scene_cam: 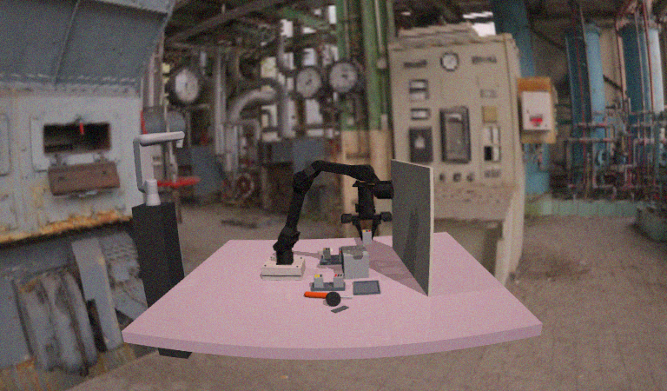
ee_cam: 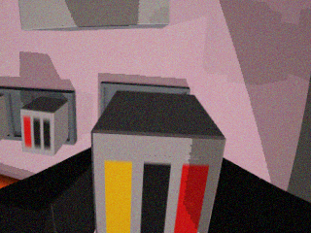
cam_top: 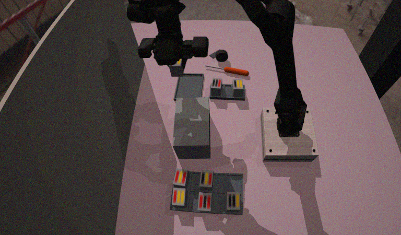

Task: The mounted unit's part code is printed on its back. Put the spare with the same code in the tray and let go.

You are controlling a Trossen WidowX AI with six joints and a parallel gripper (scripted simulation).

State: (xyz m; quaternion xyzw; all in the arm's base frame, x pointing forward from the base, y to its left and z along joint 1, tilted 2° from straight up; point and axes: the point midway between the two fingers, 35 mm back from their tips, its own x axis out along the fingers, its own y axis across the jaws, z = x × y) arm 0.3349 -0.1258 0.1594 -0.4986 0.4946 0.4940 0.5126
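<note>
Right now my gripper tip is 1 cm past the flat grey tray, 7 cm to the left of it and 17 cm above it. From my gripper tip the other things lie so: upright grey panel (18 cm ahead, 15 cm to the left, 5 cm above); black round part (13 cm behind, 22 cm to the right, 15 cm below); grey box (5 cm behind, 14 cm to the left, 12 cm below).
</note>
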